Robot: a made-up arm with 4 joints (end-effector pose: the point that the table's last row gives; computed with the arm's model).
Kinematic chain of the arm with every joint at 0, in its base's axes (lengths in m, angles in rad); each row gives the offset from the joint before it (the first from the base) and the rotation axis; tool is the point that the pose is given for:
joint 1: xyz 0 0 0.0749 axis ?
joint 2: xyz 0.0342 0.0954 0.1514 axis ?
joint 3: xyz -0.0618 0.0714 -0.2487 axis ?
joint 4: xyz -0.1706 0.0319 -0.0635 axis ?
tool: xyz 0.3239 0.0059 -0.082
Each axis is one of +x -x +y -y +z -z.
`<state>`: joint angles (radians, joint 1 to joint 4).
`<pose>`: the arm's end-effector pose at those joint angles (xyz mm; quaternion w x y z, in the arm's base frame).
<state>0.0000 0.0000 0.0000 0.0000</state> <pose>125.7 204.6 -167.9 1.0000 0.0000 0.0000 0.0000</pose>
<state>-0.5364 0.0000 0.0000 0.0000</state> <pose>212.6 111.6 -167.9 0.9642 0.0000 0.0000 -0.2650</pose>
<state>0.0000 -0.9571 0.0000 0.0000</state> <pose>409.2 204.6 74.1 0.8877 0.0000 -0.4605 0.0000</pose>
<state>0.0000 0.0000 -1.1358 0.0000</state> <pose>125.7 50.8 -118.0 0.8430 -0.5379 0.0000 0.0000</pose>
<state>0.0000 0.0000 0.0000 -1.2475</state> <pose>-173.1 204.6 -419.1 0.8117 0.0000 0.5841 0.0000</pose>
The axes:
joint 1: +z
joint 2: +y
joint 3: +x
joint 4: -y

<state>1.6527 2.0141 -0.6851 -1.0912</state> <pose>83.8 -411.7 613.0 0.0984 0.8964 -0.4169 -0.1139</pose>
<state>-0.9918 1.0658 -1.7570 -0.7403</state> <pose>-248.6 57.3 161.2 0.4070 -0.4296 0.8023 -0.0784</pose>
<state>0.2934 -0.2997 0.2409 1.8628</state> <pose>-239.9 72.7 175.1 0.4742 0.2124 -0.8543 -0.0155</pose>
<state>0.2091 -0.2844 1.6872 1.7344</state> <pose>-69.9 -122.4 -63.7 0.4037 0.6148 -0.5013 -0.4558</pose>
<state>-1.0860 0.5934 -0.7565 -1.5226</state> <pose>-310.7 430.9 -70.1 0.3049 0.1358 0.8639 -0.3773</pose>
